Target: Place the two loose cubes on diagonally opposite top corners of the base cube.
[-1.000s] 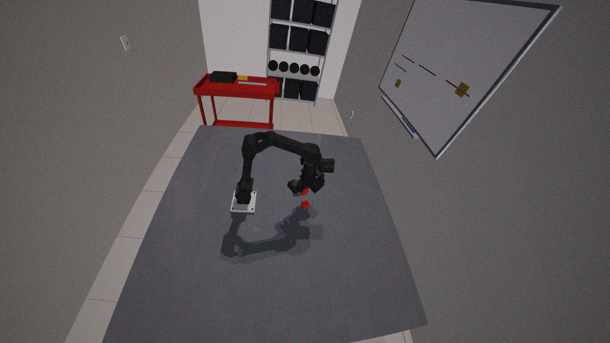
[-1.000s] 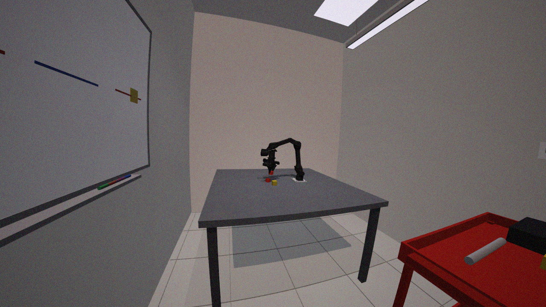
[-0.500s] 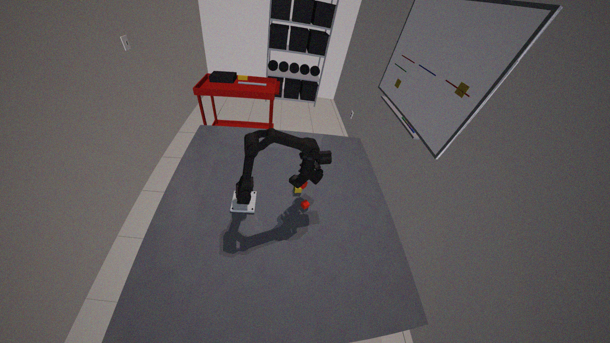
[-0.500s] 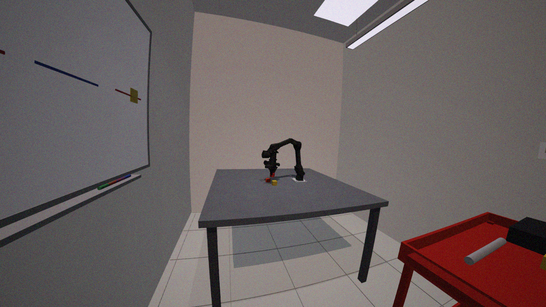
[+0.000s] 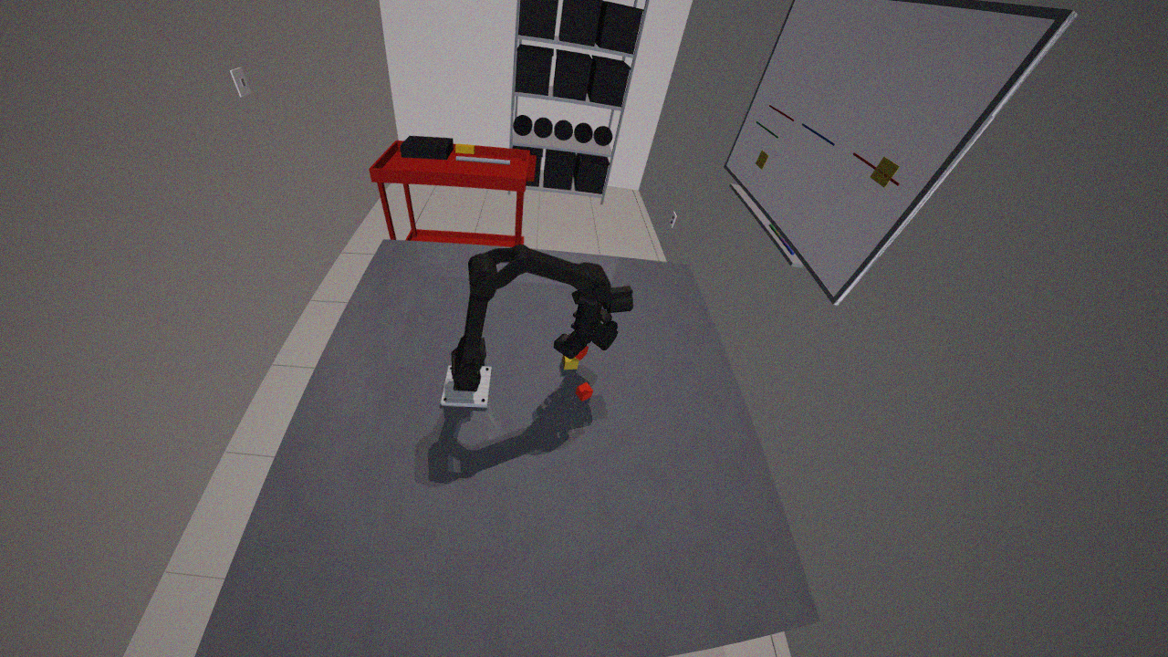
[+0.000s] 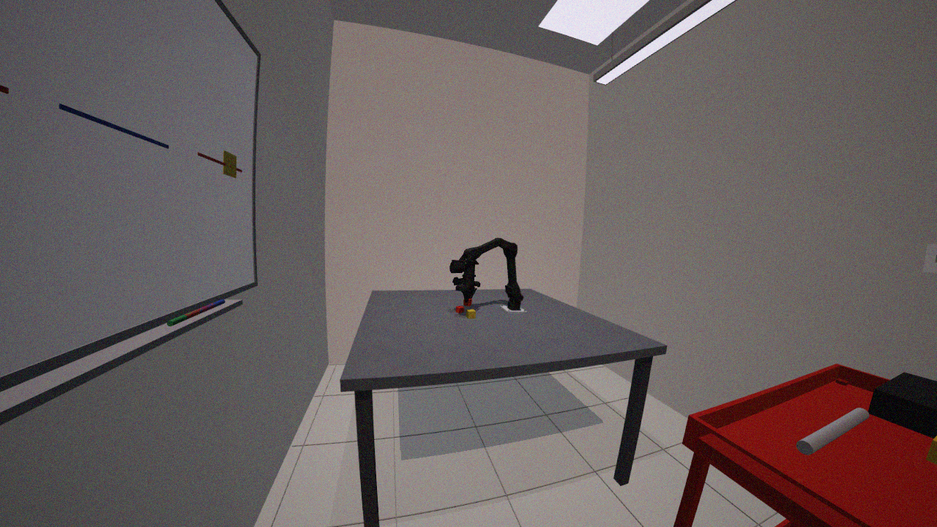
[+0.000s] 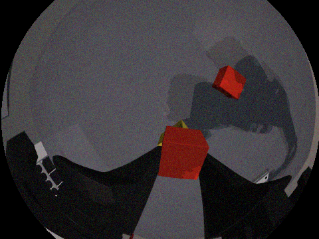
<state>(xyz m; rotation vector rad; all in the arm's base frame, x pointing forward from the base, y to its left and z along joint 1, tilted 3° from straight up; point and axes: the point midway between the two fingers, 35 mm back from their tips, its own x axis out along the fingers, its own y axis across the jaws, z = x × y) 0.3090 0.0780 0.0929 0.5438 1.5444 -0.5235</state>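
The yellow base cube lies 20 mm behind my gripper tip, 10 mm to the left of it and 60 mm below it.
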